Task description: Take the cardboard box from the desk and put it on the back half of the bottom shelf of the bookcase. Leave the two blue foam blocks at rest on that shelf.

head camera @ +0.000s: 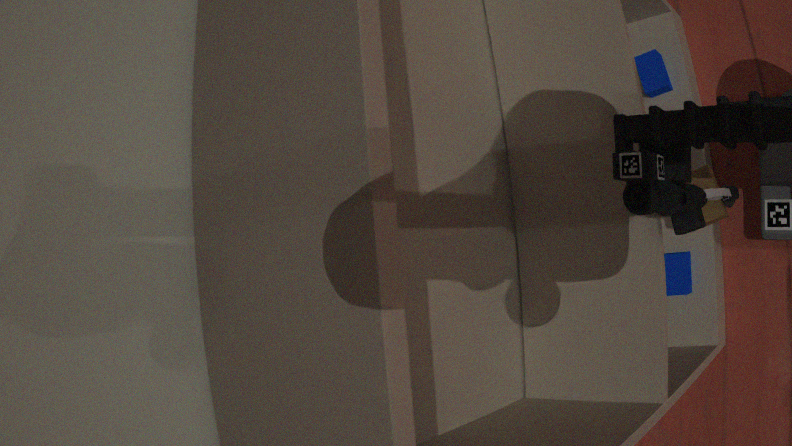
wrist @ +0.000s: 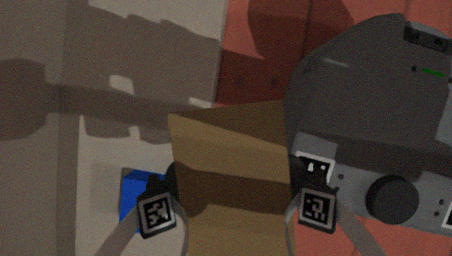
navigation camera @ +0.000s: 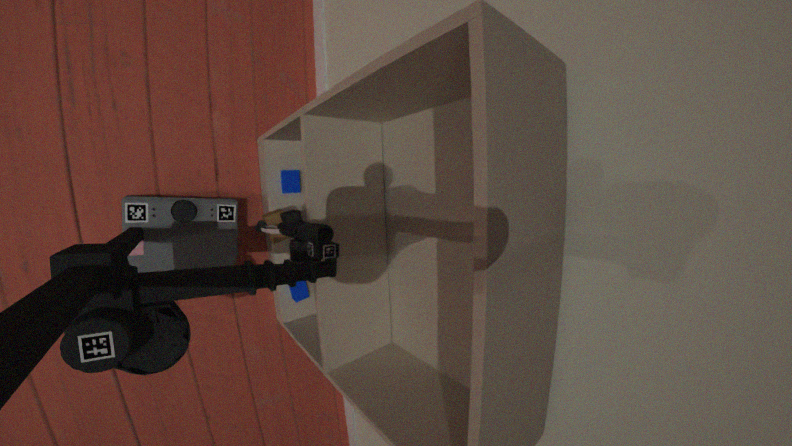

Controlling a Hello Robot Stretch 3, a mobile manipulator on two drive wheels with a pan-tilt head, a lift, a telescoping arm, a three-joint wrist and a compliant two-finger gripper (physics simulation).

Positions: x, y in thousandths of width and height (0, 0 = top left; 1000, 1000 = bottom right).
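Note:
A beige bookcase (wrist: 205, 361) is visible in the robot's scene. The gripper (head camera: 897, 454) can be seen as well, and the wrist view also shows the gripper (wrist: 523, 686).

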